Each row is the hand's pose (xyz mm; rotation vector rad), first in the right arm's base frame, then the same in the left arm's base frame.
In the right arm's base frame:
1: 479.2 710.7 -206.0 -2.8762 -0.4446 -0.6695
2: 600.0 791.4 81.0 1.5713 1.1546 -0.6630
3: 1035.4 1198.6 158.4 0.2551 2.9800 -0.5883
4: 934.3 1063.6 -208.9 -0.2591 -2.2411 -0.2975
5: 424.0 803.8 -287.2 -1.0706 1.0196 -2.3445
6: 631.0 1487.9 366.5 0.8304 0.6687 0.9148
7: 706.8 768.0 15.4 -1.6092 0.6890 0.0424
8: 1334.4 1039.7 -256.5 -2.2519 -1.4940 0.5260
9: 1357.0 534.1 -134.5 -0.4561 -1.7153 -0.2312
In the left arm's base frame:
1: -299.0 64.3 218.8 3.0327 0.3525 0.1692
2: -90.0 196.0 424.9 1.3323 1.1560 -1.1117
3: 370.1 544.9 257.9 -0.2800 -2.7505 0.9891
4: 151.6 338.5 -12.3 -0.5270 -1.9609 -0.0021
5: -371.5 141.1 134.3 -1.5561 0.8896 -2.5027
6: 68.3 930.2 483.8 0.7598 0.9866 0.5921
7: -10.6 142.4 340.7 -1.8448 1.0499 0.1303
8: 514.6 248.1 -163.8 -2.2953 -1.2080 1.0454
9: 545.5 -209.5 82.4 -0.7400 -1.4259 0.0027

